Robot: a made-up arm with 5 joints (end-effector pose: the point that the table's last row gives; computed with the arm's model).
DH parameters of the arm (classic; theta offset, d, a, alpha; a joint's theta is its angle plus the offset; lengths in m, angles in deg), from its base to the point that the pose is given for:
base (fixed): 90 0.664 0.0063 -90
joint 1: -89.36 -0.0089 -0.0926 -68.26
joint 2: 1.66 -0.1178 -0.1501 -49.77
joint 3: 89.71 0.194 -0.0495 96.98
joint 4: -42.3 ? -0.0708 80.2
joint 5: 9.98 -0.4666 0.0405 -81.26
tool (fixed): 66.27 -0.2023 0 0
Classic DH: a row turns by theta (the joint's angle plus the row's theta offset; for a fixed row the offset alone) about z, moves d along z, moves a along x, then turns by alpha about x.
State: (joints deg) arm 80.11 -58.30 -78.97 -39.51 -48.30
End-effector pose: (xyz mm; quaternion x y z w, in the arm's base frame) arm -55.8 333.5 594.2 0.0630 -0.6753 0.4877 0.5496
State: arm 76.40 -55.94 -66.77 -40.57 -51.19
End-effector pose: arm 14.5 365.6 658.7 0.0909 -0.6345 0.4132 0.6469
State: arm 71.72 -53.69 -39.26 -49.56 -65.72
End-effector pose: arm 169.7 371.8 800.6 0.2700 -0.4859 0.2475 0.7936
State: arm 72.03 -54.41 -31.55 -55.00 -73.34
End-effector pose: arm 202.6 359.3 848.3 0.3596 -0.4345 0.2062 0.7996
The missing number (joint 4, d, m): 0.2903
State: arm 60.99 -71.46 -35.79 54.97 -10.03
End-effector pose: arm 146.6 405.6 295.8 -0.5133 -0.5300 0.5275 0.4211
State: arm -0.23 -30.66 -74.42 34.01 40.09
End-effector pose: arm 185.1 491.4 775.1 -0.6018 -0.7178 -0.0589 0.3451
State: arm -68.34 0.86 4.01 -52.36 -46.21
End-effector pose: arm 563.8 227.9 532.6 0.7280 0.3050 -0.4003 0.4655
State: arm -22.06 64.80 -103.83 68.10 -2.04
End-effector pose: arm -271.4 420.4 102.0 -0.3941 -0.2185 0.7128 0.5375
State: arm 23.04 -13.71 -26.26 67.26 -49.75
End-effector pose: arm 11.3 393.4 147.7 -0.1669 0.1027 0.4647 0.8635
